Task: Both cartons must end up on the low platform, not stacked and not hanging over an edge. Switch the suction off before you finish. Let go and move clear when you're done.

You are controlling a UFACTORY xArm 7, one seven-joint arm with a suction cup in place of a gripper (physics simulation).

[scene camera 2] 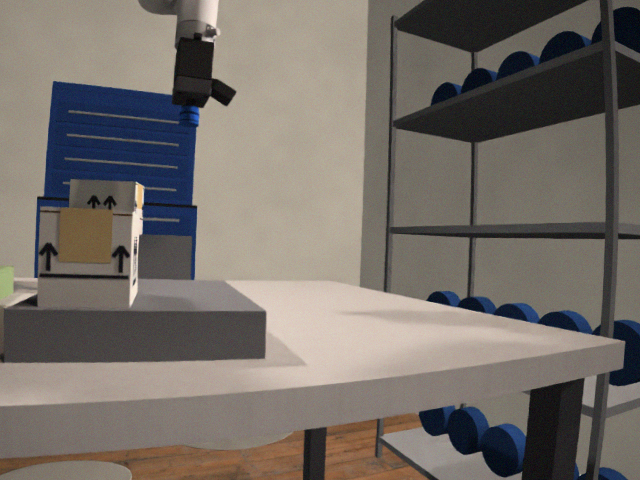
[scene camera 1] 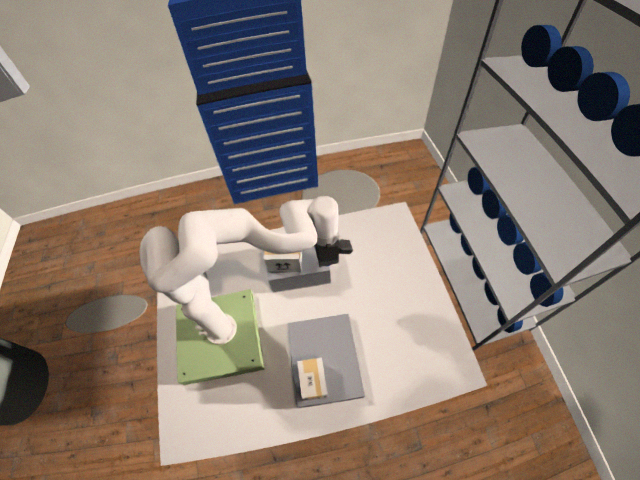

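Pixels of known places: hand, tool point: (scene camera 2: 188,124); arm's base, link origin: (scene camera 1: 220,329).
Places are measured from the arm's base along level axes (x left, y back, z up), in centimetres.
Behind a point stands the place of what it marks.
The suction gripper (scene camera 1: 327,256) {x 5.3, y -44.6, z 27.2 cm} (scene camera 2: 189,116) hangs in the air above the right part of the rear, taller grey platform (scene camera 1: 305,280) {x 12.9, y -36.8, z 1.3 cm} (scene camera 2: 168,256) {x 12.7, y -42.7, z 2.5 cm}; its blue cup shows bare in the scene camera 2 view and is hidden under the black tool body in the scene camera 1 view. One carton (scene camera 1: 282,262) {x 15.9, y -29.6, z 14.3 cm} (scene camera 2: 103,193) {x 15.9, y -29.7, z 14.4 cm} stands on the rear platform, left of the gripper and apart from it, partly hidden by the arm. The other carton (scene camera 1: 311,378) {x -27.3, y -31.6, z 8.8 cm} (scene camera 2: 85,248) {x -33.3, y -31.4, z 5.0 cm} stands upright on the low front grey platform (scene camera 1: 338,338) {x -13.2, y -44.3, z -0.6 cm} (scene camera 2: 206,335) {x -35.8, y -42.7, z -2.9 cm}, near its front left corner.
The arm stands on a green base plate (scene camera 1: 193,356) {x -9.1, y 11.9, z 0.1 cm} (scene camera 2: 5,281) {x 8.9, y -13.8, z -2.6 cm}, left of the low platform. Both platforms are on a white table (scene camera 1: 413,289) {x 1.0, y -80.8, z -5.4 cm} (scene camera 2: 330,330) {x -24.4, y -61.1, z -5.4 cm}. A rack (scene camera 1: 460,118) (scene camera 2: 390,155) with blue discs is to the right; a blue drawer cabinet (scene camera 1: 258,124) (scene camera 2: 118,98) is behind.
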